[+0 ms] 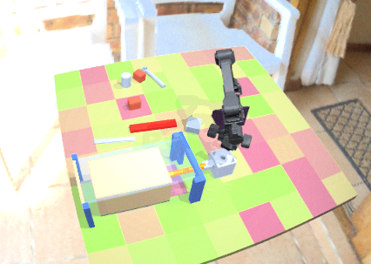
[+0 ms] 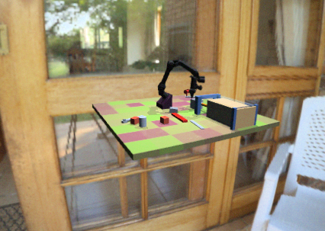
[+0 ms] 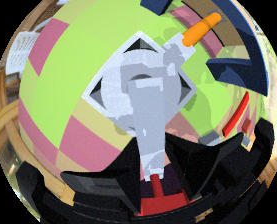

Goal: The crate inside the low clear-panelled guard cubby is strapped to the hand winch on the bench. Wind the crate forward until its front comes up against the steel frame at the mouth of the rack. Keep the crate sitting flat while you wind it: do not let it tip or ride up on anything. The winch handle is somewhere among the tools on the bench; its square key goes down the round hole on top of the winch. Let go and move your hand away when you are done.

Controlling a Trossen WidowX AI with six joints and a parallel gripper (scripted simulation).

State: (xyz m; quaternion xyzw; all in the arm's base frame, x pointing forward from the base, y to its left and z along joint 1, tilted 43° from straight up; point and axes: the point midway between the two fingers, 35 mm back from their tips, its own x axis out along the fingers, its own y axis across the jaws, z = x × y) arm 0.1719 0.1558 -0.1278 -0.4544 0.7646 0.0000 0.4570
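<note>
Right now the grey winch is 20 mm ahead of my gripper tip, 30 mm to the left of it and 70 mm below it. Round my gripper tip: grey block 30 mm ahead, 240 mm to the right, 80 mm below; red grip 40 mm behind, 40 mm to the right, 50 mm above; winch handle 10 mm behind, 10 mm to the right, 20 mm above.
</note>
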